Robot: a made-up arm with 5 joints.
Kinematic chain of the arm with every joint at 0, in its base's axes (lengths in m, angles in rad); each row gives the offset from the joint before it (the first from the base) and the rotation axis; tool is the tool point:
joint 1: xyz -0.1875 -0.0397 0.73 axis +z
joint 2: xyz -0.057 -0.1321 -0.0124 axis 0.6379 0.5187 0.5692
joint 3: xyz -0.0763 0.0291 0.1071 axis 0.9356 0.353 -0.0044
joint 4: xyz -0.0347 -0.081 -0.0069 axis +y
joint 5: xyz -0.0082 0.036 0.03 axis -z
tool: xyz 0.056 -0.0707 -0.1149
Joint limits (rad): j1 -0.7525..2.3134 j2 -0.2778..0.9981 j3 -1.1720..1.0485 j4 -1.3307..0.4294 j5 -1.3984..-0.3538
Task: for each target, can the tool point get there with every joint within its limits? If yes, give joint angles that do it. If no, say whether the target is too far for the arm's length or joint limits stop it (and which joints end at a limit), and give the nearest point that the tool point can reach.
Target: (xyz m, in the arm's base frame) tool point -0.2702 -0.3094 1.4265
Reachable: no: too far | nearest point -0.2384 -0.2058 0.9456 | short by 0.493 m
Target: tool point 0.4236 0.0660 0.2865
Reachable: no: too far | nearest point 0.0765 0.0060 0.7003 | short by 0.543 m
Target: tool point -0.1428 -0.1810 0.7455
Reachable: yes | joints 0.9196 0.2340 -0.0250 -0.0808 -1.3162
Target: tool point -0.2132 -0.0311 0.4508
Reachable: no: joint limits stop it (at a limit: joint 1, joint 2, joint 3, joint 5) | nearest point -0.3291 0.0004 0.6712 | short by 0.251 m
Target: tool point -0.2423 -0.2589 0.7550
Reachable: yes | joints -0.2336 0.7635 -0.4846 -0.2485 -0.4985
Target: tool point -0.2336 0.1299 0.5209
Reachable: no: joint limits stop it (at a limit: joint 1, joint 2, joint 3, joint 4) | nearest point -0.3261 0.0467 0.6782 | short by 0.201 m
